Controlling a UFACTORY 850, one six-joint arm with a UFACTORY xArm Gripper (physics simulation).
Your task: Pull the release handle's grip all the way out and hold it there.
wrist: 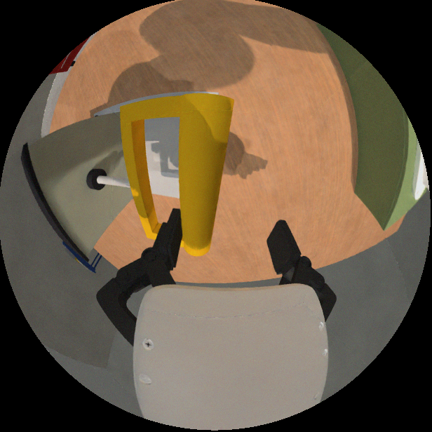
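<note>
The release handle's yellow grip (204, 175) is a D-shaped loop with a thick round bar on its right side. A thin white rod (114, 181) runs from a black collar (95, 179) on the grey-green housing toward the loop's left side. My gripper (229, 226) is open. Its left finger is close to the lower end of the thick bar, on the loop's opening side, and overlaps the loop's lower left corner in view. Its right finger stands well to the right of the bar, with a wide gap. Whether the left finger touches the bar cannot be told.
The grey-green housing (65, 165) with a dark curved edge stands at the left. A pale grey bracket (162, 185) shows through and below the loop. A green block (377, 115) stands at the right on the wooden table (300, 150). A red object (67, 60) is at the upper left.
</note>
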